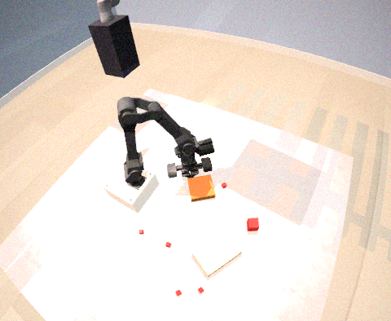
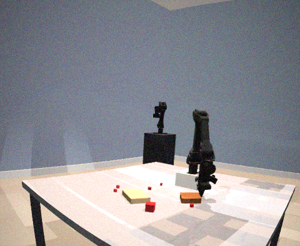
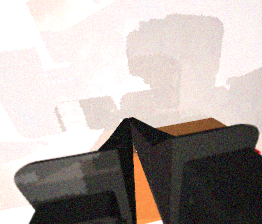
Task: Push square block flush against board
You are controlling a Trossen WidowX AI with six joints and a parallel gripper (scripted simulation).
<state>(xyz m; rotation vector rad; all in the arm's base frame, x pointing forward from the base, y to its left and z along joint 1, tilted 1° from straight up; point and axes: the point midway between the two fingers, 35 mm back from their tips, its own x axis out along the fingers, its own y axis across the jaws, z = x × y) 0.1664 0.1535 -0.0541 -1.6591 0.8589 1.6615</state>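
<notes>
The orange square block is 7 cm ahead of my gripper tip, 3 cm to the right of it and 1 cm above it. Also, from my gripper tip: pale cream board: 24 cm ahead, 26 cm to the right, 1 cm above; then red cube: 33 cm ahead, 10 cm to the right, 1 cm above.
</notes>
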